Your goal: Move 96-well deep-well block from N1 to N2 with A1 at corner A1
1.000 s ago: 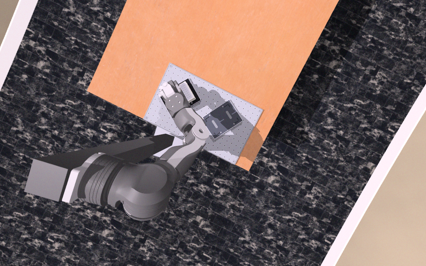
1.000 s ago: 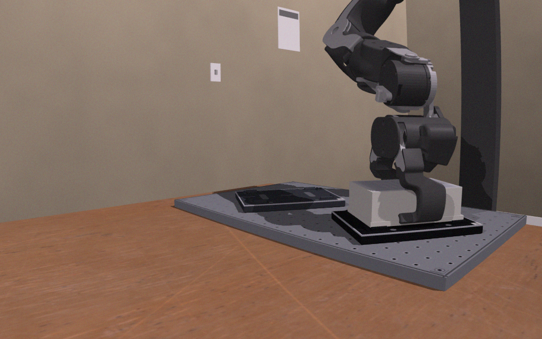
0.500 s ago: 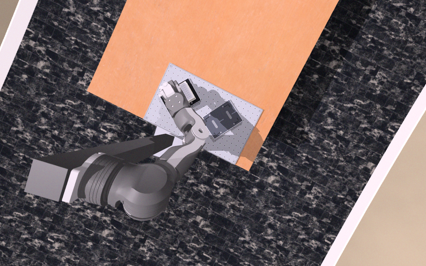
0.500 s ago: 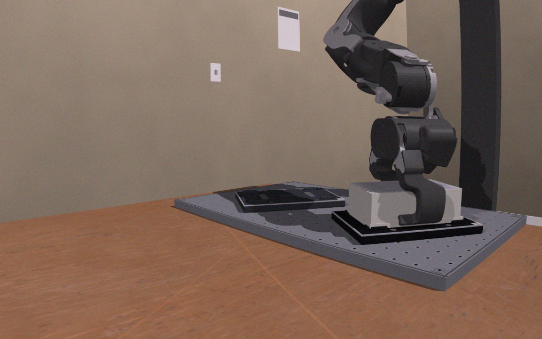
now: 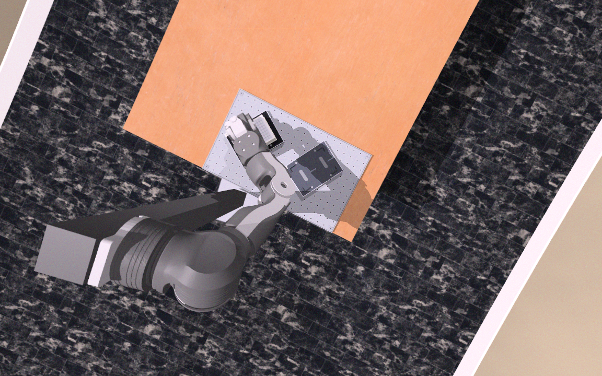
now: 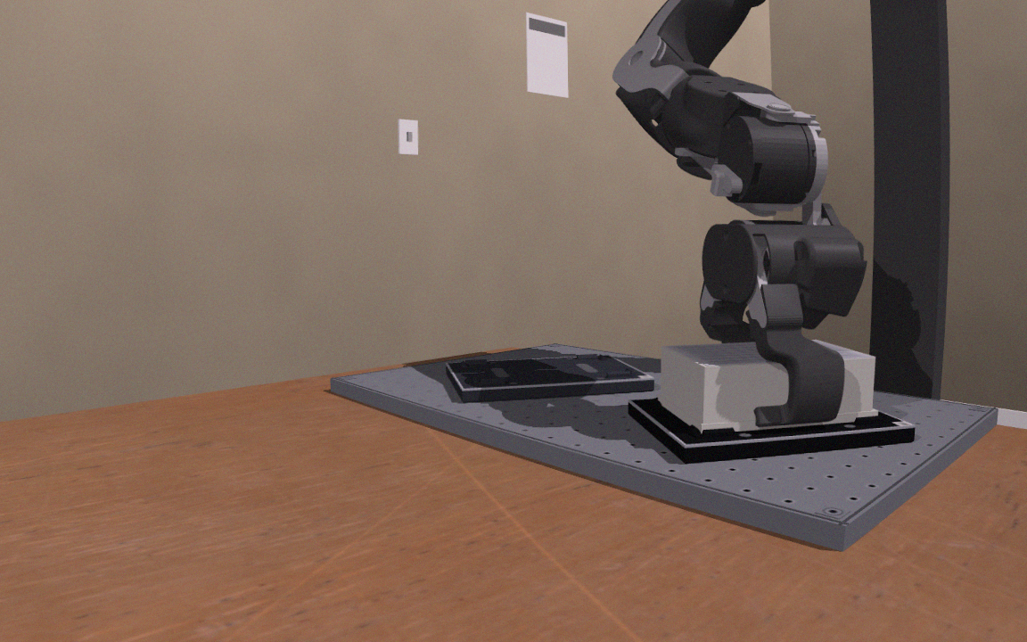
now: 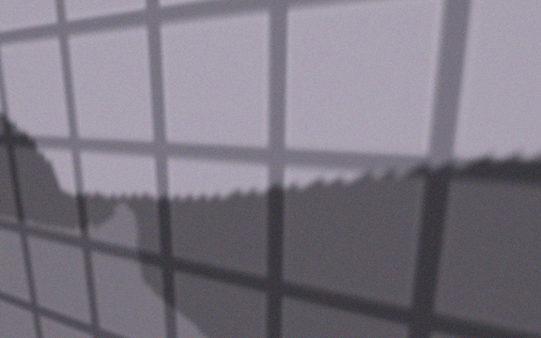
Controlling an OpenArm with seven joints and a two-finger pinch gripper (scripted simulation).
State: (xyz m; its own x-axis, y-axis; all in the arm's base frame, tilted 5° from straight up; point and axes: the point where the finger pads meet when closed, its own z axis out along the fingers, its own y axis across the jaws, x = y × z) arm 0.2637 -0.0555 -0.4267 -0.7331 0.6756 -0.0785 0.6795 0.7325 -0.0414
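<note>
The white deep-well block is 10 mm above my hand. Round my hand: black plate nest: 10 mm below; A1 mark: 60 mm behind, 130 mm to the right, 10 mm below.
</note>
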